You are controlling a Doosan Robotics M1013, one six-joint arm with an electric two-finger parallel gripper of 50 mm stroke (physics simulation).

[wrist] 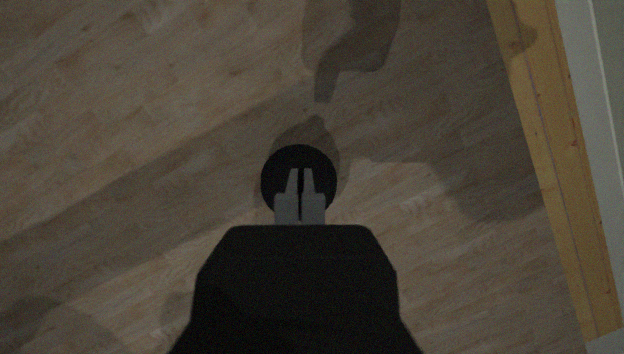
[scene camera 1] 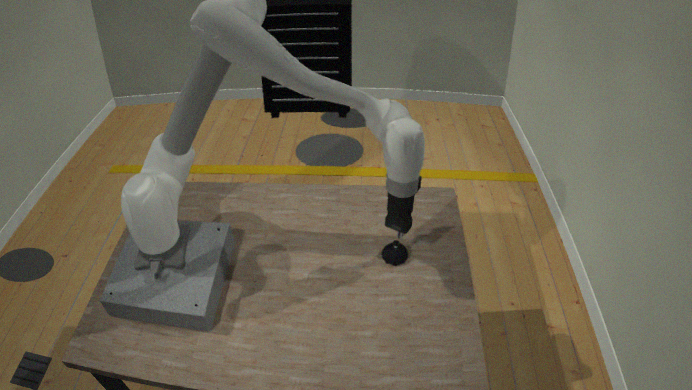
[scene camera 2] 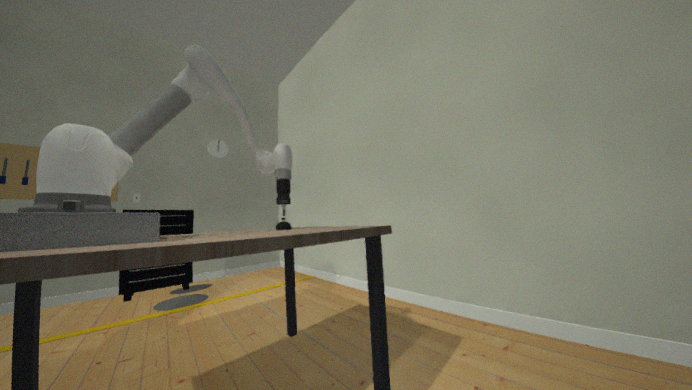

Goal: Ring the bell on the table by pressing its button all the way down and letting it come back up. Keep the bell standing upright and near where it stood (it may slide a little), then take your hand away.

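Frame: origin at the arm's base, x back, y right, z up, level; millimetres.
Seen in the pictures: gripper, fingertip midpoint: (wrist: pixel 301 182) (scene camera 1: pixel 400 236) (scene camera 2: pixel 284 215); arm's base at its link origin: (scene camera 1: pixel 162 248).
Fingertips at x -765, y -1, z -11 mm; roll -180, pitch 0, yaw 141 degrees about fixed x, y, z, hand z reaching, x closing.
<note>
Offsets run from my fingertips to a thing's top centre.
The black, round bell {dx +15, dy +14, dz -11 mm} (scene camera 1: pixel 394 254) (scene camera 2: pixel 283 226) (wrist: pixel 299 155) stands upright on the wooden table (scene camera 1: pixel 310 300) (scene camera 2: pixel 220 253) (wrist: pixel 125 125). Its small button {dx +15, dy +14, dz -11 mm} (scene camera 1: pixel 395 243) shows on top in scene camera 1. My gripper (scene camera 1: pixel 399 237) (scene camera 2: pixel 283 217) (wrist: pixel 301 182) points straight down with its two grey fingers shut and nothing between them. The fingertips are right over the bell, very close to the button. Whether they touch it is too small to tell. In the wrist view the fingers cover the middle of the bell and the button does not show apart from the dark dome.
The grey base block (scene camera 1: pixel 165 300) (scene camera 2: pixel 90 230) of the arm stands on the left part of the table. The table's right edge runs beyond the bell. A black drawer cabinet (scene camera 1: pixel 307 107) (scene camera 2: pixel 190 220) stands on the floor behind the table.
</note>
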